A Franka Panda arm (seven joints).
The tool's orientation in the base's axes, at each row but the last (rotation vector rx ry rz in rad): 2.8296, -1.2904, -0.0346; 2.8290, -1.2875, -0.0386; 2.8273, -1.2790, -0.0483; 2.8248, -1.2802, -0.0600; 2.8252, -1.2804, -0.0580; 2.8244, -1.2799, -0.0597; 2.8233, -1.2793, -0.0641
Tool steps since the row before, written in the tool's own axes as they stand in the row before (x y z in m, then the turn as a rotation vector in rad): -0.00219, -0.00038, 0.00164, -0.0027, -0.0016, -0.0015; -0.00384, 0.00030, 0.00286, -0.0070, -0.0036, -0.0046; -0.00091, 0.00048, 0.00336, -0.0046, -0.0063, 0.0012; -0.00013, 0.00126, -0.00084, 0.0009, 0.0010, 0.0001; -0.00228, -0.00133, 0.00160, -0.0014, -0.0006, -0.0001; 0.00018, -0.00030, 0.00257, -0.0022, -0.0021, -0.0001; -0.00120, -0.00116, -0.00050, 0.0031, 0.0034, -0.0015
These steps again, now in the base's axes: -0.00120, 0.00187, -0.00164, -0.0005, 0.0031, 0.0015; -0.00285, 0.00264, -0.00281, -0.0017, 0.0077, 0.0045; -0.00111, 0.00029, -0.00332, 0.0016, 0.0076, -0.0014; -0.00099, -0.00072, 0.00091, -0.0002, -0.0013, -0.0001; -0.00058, 0.00256, -0.00163, -0.0005, 0.0015, 0.0001; 0.00021, 0.00001, -0.00259, 0.0001, 0.0030, 0.0000; 0.00011, 0.00168, 0.00046, -0.0004, -0.0045, 0.0016
